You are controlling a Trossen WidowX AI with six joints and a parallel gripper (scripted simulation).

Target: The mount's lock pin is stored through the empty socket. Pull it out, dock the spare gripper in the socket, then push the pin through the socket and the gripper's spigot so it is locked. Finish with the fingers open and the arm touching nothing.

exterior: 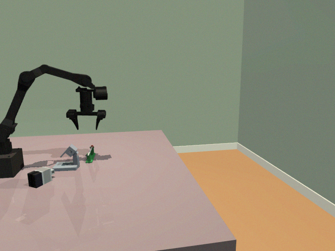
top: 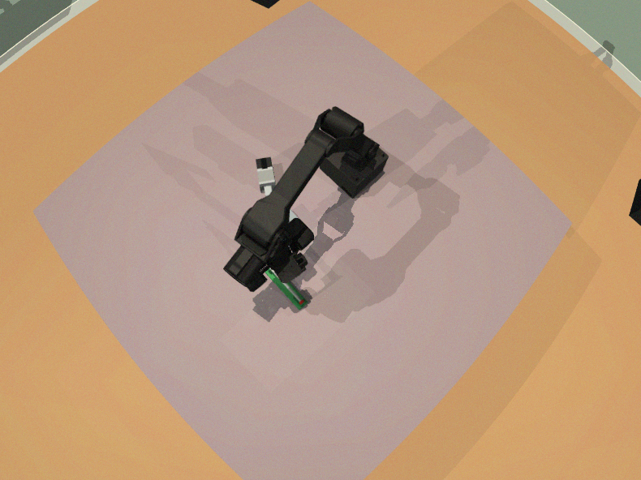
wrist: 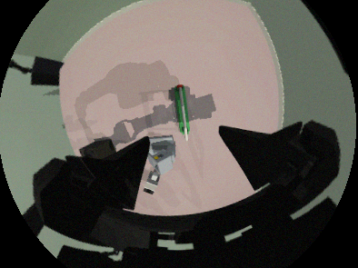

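The spare gripper is 21 cm to the right of my gripper tip, 20 cm behind it and 13 cm below it. The rest, counted from my gripper tip: mount: 11 cm below, 9 cm behind, 8 cm to the right; then green holder: 14 cm below, 2 cm to the left, 1 cm ahead.
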